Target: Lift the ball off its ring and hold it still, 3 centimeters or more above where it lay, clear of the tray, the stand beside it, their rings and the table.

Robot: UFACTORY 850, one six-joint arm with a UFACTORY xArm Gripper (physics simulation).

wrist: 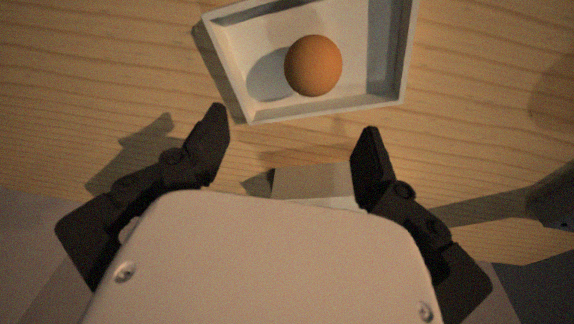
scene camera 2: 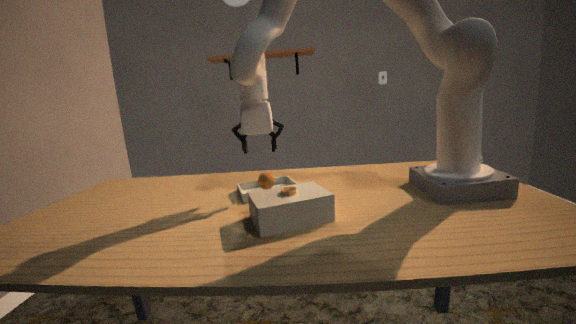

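An orange ball rests in the shallow white tray; its ring is hidden under it. The stand is a pale block on the near side of the tray in the scene view, with a small orange ring on its top. My gripper is open and empty, pointing down. It hangs above the ball in the scene view. In the wrist view the ball lies beyond the fingertips, toward the top of the picture, between the two fingers' lines.
The wooden table carries the tray and stand. The robot's base stands at the right. A wall shelf is on the wall behind the arm. Shadows of the arm fall across the table.
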